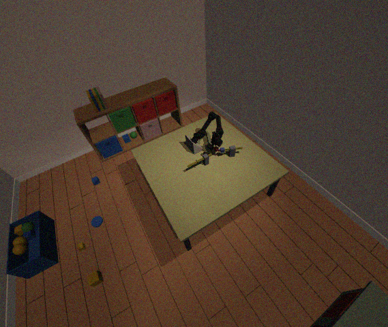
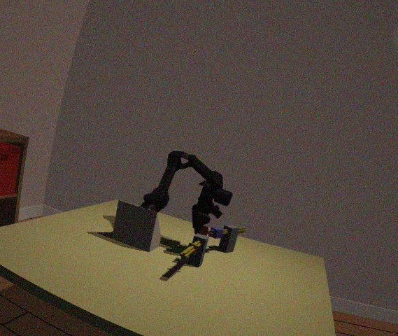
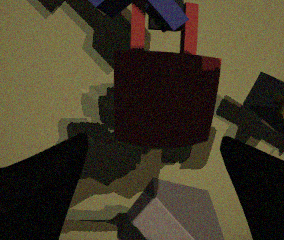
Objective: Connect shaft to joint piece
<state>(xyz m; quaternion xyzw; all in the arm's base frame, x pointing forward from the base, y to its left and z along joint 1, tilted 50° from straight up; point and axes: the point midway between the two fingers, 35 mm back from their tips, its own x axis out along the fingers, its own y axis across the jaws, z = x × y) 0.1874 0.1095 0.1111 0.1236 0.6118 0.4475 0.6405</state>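
Now: gripper tip 4 cm short of the red joint piece, 2 cm to the right of it and 1 cm below it.
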